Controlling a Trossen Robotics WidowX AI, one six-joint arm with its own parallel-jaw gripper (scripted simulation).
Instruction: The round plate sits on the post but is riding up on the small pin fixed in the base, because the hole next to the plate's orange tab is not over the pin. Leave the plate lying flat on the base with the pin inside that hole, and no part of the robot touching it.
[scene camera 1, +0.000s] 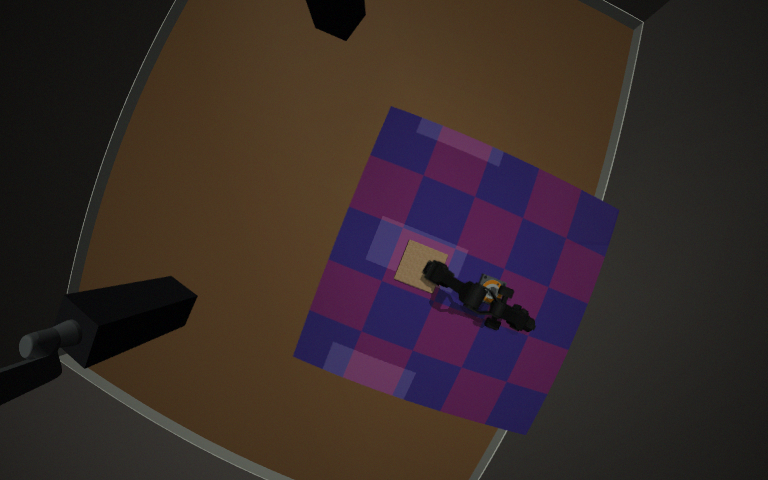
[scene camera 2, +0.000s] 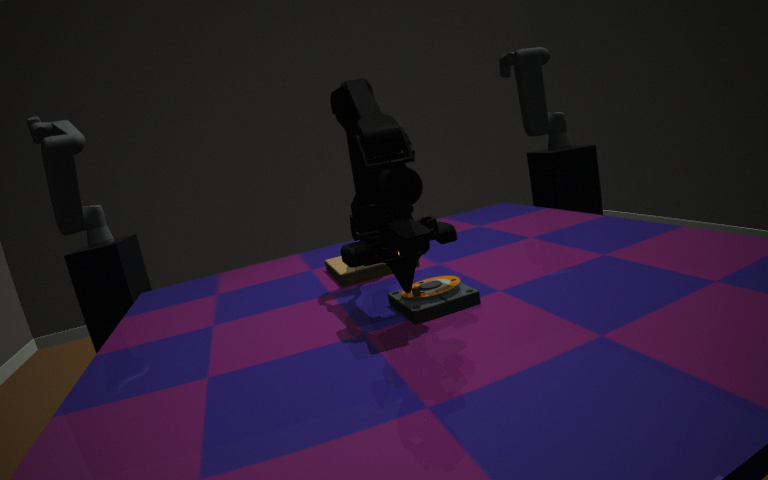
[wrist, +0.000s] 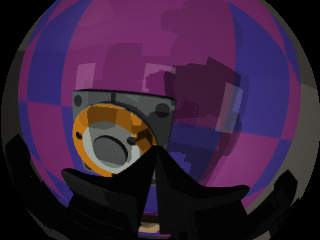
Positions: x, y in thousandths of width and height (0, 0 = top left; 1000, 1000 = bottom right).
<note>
In view: my gripper (scene camera 2: 531, 609) and a dark square base (scene camera 2: 604, 620).
My gripper is seen too in the wrist view (wrist: 489, 623). The dark square base also shows in the wrist view (wrist: 495, 460).
</note>
